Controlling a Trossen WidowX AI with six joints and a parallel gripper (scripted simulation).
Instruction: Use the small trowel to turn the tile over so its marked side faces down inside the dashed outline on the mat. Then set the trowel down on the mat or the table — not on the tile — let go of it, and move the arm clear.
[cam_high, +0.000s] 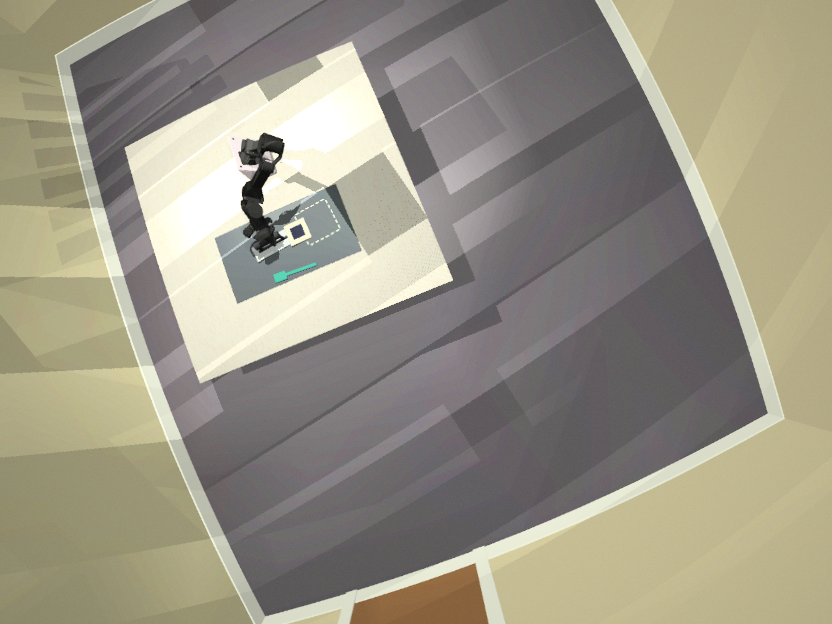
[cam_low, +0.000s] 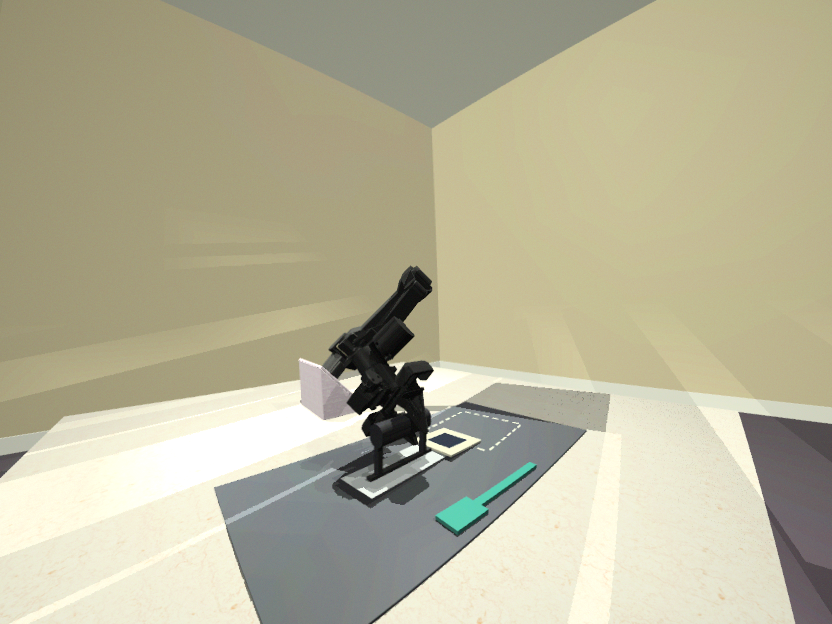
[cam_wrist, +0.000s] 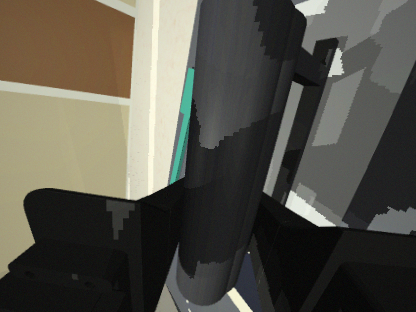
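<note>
My gripper tip is 1 cm past the dark mat, 3 cm to the right of it and 7 cm above it. From my gripper tip the other things lie so: teal trowel 13 cm ahead, 5 cm below; tile 3 cm behind, 10 cm to the left, 5 cm below.
</note>
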